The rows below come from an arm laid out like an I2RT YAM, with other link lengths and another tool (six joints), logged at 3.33 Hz.
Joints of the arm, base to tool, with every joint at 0 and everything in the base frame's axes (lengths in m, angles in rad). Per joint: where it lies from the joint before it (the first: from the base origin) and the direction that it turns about. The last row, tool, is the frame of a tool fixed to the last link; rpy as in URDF.
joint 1: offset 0.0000 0.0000 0.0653 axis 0 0 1
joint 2: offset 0.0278 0.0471 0.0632 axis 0 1 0
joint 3: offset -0.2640 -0.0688 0.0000 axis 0 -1 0
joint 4: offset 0.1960 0.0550 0.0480 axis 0 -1 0
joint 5: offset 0.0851 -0.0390 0.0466 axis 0 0 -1
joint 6: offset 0.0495 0.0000 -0.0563 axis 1 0 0
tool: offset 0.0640 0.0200 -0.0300 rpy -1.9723 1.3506 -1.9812
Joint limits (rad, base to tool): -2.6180..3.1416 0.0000..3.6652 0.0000..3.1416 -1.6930..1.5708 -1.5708..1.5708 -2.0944..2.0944
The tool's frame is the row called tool.
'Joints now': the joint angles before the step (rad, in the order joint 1, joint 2, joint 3, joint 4, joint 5, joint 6). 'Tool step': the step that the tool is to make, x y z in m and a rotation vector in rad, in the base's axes. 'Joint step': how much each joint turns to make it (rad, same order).
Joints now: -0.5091, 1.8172, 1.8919, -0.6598, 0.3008, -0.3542
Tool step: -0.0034, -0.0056, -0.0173, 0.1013, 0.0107, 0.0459
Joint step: -0.0496, 0.0273, -0.0015, -0.0349, -0.1252, 0.0118
